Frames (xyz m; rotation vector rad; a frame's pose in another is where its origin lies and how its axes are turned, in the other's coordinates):
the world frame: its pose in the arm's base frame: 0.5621 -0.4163 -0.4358 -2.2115 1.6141 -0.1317
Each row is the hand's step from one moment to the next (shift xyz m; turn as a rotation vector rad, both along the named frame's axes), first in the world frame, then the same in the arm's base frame.
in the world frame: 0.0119 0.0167 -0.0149 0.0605 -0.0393 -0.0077
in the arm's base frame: -0.0155 -0.0192 0.0056 0.0527 -0.0483 0.0122
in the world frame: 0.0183 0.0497 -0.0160 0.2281 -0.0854 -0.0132
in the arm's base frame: -0.0433 -0.0339 -0.0065 0.1475 -0.1941 0.0082
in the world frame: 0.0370 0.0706 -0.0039 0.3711 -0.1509 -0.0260
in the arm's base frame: -0.0521 -0.0535 -0.0282 0.2493 -0.3139 0.0219
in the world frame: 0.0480 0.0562 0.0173 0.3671 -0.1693 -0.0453
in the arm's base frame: -0.0292 -0.0545 -0.0440 0.2585 -0.3105 0.0470
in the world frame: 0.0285 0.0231 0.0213 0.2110 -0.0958 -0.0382
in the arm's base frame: -0.0048 -0.0269 -0.0325 0.1435 -0.1820 0.0376
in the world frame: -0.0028 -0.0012 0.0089 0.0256 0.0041 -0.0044
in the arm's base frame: 0.0029 0.0052 -0.0073 0.0034 -0.0260 -0.0015
